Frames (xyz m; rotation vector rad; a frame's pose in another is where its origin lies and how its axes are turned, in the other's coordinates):
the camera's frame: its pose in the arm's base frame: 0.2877 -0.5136 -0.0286 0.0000 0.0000 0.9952
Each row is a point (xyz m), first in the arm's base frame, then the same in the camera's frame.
Working: the arm's base frame: its pose in the camera's frame: 0.2742 0.5209 0.0286 0.0000 0.0000 -0.9952

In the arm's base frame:
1: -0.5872 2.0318 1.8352
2: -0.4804 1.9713 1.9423
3: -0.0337 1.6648 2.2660
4: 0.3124 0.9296 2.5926
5: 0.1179 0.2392 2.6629
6: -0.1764 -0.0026 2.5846
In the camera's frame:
1: 1.6590 2.1195 1.8638
2: 1.6664 1.9970 1.9709
3: 1.6524 1.4554 2.2946
4: 1.2241 0.7649 2.6212
5: 0.5391 0.5522 2.6915
6: 0.1760 0.6675 2.6132

